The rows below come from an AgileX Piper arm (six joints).
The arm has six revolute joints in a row. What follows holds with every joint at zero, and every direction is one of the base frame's. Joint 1 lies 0.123 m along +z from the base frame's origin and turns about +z. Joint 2 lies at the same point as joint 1 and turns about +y. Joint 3 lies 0.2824 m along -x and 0.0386 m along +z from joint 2 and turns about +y. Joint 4 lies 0.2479 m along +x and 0.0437 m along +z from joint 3 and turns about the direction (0.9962, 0, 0.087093). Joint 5 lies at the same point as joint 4 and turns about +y. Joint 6 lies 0.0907 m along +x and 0.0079 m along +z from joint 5 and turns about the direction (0.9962, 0, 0.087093). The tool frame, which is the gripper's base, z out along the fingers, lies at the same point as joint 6; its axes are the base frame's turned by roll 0, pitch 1.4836 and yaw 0 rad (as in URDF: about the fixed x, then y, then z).
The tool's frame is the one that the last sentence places.
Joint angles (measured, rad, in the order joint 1, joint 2, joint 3, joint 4, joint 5, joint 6), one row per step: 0.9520 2.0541 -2.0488 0.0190 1.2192 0.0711; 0.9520 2.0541 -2.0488 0.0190 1.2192 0.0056; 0.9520 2.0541 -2.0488 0.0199 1.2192 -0.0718; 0.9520 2.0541 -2.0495 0.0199 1.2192 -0.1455; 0.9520 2.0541 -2.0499 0.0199 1.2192 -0.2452; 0.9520 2.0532 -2.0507 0.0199 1.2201 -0.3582; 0.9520 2.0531 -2.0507 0.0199 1.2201 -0.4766; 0.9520 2.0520 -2.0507 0.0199 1.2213 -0.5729; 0.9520 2.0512 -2.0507 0.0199 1.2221 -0.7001; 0.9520 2.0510 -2.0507 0.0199 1.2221 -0.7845; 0.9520 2.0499 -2.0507 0.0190 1.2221 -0.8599
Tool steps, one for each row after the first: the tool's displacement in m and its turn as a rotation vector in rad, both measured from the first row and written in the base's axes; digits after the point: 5 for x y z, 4 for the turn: 0.00000 0.00000 0.00000 -0.0150 -0.0231 0.0594; -0.00006 0.00004 0.00000 -0.0322 -0.0497 0.1297; -0.00005 0.00007 0.00020 -0.0485 -0.0761 0.1966; -0.00004 0.00008 0.00032 -0.0710 -0.1116 0.2870; -0.00016 -0.00010 0.00092 -0.0964 -0.1521 0.3894; -0.00017 -0.00011 0.00096 -0.1235 -0.1940 0.4968; -0.00036 -0.00036 0.00141 -0.1456 -0.2280 0.5842; -0.00048 -0.00054 0.00174 -0.1748 -0.2729 0.6995; -0.00051 -0.00058 0.00183 -0.1941 -0.3029 0.7760; -0.00057 -0.00079 0.00233 -0.2117 -0.3310 0.8442
